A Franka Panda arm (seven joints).
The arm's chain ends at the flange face. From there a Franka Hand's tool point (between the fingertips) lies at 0.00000 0.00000 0.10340 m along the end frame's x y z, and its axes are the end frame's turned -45 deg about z.
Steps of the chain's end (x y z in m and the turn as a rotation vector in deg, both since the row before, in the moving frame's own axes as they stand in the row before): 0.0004, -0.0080, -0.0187, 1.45, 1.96, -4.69; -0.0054, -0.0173, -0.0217, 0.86, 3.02, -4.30; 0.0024, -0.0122, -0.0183, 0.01, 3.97, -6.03; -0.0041, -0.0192, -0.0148, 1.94, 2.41, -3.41; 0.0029, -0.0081, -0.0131, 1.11, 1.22, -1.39; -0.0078, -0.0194, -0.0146, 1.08, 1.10, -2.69; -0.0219, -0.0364, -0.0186, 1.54, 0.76, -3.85; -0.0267, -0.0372, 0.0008, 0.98, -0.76, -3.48; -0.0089, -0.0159, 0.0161, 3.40, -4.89, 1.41
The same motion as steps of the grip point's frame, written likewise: 0.0103, -0.0049, -0.0188, -0.36, 2.41, -4.69; 0.0135, -0.0135, -0.0219, -1.53, 2.74, -4.30; 0.0157, -0.0022, -0.0185, -2.80, 2.81, -6.03; 0.0162, -0.0160, -0.0150, -0.33, 3.08, -3.41; 0.0108, -0.0036, -0.0131, -0.08, 1.65, -1.39; 0.0110, -0.0193, -0.0146, -0.01, 1.54, -2.69; 0.0132, -0.0423, -0.0186, 0.55, 1.63, -3.85; 0.0076, -0.0474, 0.0008, 1.23, 0.16, -3.48; 0.0032, -0.0281, 0.0155, 5.86, -1.05, 1.41
